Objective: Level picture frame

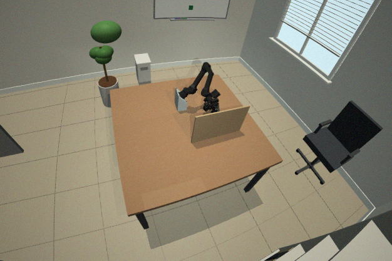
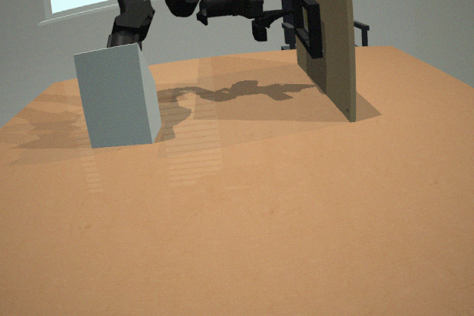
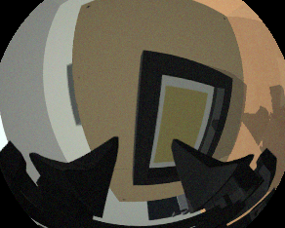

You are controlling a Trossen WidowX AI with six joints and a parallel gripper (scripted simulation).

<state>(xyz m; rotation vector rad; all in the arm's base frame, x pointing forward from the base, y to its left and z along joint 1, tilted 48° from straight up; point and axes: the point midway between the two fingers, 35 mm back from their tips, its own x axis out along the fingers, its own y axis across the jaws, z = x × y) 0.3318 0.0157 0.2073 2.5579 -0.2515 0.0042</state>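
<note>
My gripper tip is 5 cm above the black picture frame, 4 cm short of it and 1 cm to the right of it. From my gripper tip the other things lie so: tan wall board: 6 cm below, 5 cm ahead.
</note>
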